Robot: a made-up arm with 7 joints.
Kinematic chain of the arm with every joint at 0, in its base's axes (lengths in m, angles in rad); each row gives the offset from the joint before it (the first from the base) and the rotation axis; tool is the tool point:
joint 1: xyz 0 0 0.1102 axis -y
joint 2: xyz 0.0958 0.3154 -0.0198 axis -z
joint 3: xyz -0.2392 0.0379 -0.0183 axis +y
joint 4: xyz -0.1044 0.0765 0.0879 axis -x
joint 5: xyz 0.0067 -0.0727 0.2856 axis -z
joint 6: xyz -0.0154 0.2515 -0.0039 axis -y
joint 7: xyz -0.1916 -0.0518 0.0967 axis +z
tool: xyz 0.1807 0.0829 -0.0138
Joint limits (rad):
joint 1: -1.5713..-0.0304
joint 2: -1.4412..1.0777
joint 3: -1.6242..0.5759
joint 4: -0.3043..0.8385
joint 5: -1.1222..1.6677
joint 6: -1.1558..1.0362
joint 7: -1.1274..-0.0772
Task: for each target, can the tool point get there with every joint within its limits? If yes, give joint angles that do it. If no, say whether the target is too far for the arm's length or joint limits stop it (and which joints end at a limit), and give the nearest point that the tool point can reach.
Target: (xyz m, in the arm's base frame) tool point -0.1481 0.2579 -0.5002
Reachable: no: joint limits stop it (at a limit: joint 1, joint 2, joint 3, joint 4, joint 6, joint 7) | nearest point 0.1117 0.4323 -0.3344 | short by 0.354 m
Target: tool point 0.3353 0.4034 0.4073
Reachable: yes | joints -1.2942 -0.4150 -0.0232 0.1652 0.8577 -0.2160 -0.6737
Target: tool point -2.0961 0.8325 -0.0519
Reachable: no: too far | nearest point -0.7153 0.5072 0.0549 | short by 1.423 m
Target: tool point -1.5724 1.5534 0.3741
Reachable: no: too far | nearest point -0.5696 0.8114 0.2058 | short by 1.259 m
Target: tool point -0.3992 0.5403 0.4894
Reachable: yes | joints -0.6002 -0.1402 -1.0843 0.4073 0.0129 -0.7164 -0.7390
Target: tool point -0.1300 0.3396 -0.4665
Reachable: no: joint limits stop it (at a limit: joint 1, joint 2, joint 3, joint 4, joint 6, joint 7) | nearest point 0.1011 0.4567 -0.3407 | short by 0.288 m
